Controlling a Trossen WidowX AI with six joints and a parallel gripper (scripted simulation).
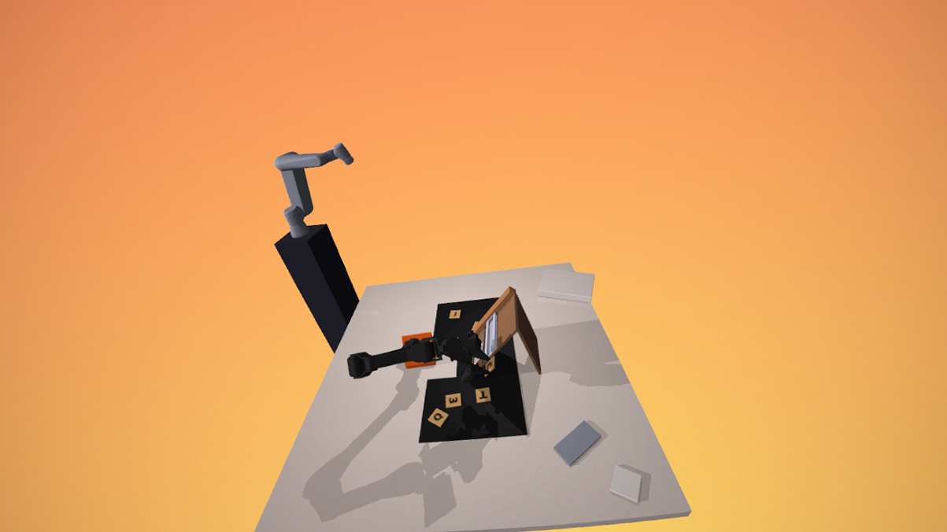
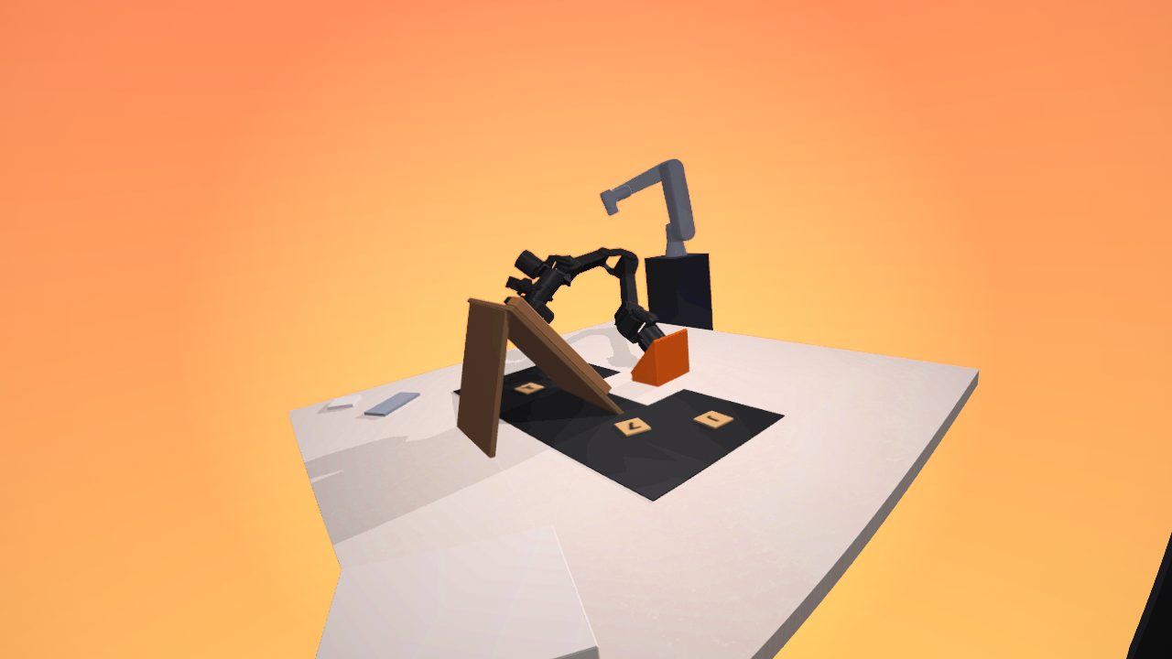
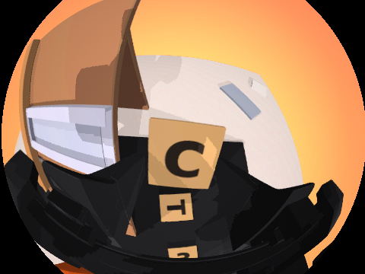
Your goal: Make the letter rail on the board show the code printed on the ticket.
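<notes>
My gripper tip is now 140 mm to the right of the white ticket, 80 mm above it and 60 mm past it. Also, from my gripper tip: black mat 190 mm to the left, 160 mm below, 140 mm behind; grey slab 290 mm ahead, 190 mm to the right, 160 mm below; white square 410 mm ahead, 310 mm to the right, 160 mm below.
</notes>
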